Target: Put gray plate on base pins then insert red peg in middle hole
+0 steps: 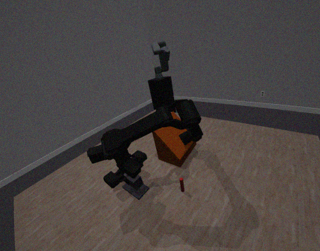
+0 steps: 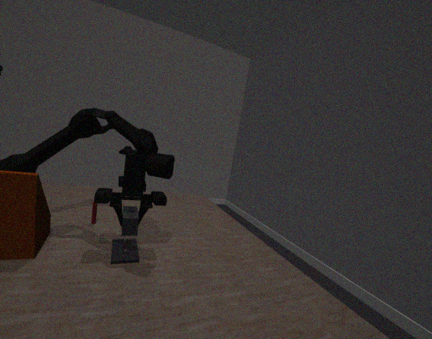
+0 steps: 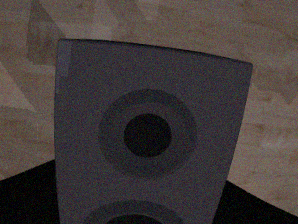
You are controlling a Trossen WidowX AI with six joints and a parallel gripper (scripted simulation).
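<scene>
Right now the base is 10 mm behind my gripper tip, 20 mm to the right of it and 60 mm below it. Also, from my gripper tip: red peg (130 mm behind, 170 mm to the left, 30 mm below); gray plate (30 mm above).
</scene>
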